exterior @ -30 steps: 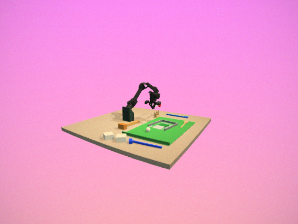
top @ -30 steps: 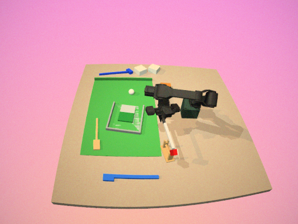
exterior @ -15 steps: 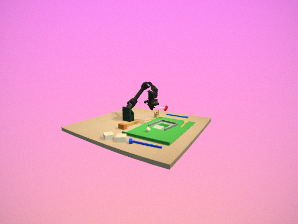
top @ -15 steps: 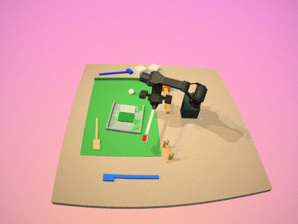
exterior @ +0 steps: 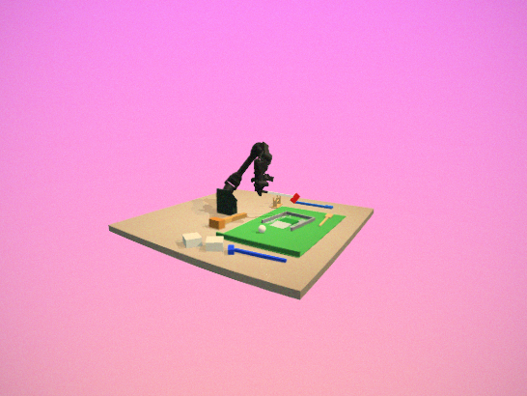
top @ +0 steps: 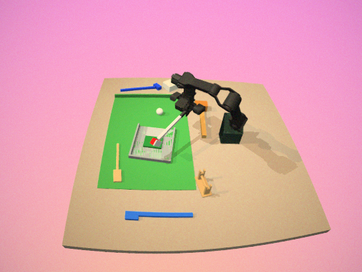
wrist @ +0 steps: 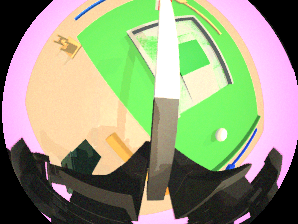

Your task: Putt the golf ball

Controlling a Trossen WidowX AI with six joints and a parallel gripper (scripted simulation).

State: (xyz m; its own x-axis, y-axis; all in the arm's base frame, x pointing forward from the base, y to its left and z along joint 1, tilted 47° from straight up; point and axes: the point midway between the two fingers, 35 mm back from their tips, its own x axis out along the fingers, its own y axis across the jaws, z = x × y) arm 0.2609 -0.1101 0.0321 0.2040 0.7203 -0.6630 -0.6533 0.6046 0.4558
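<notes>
Now: gripper tip 80 mm short of the red putter and 80 mm to the right of it. From my gripper tip the other things lie so: white golf ball 110 mm ahead, 200 mm to the right, 130 mm below.
</notes>
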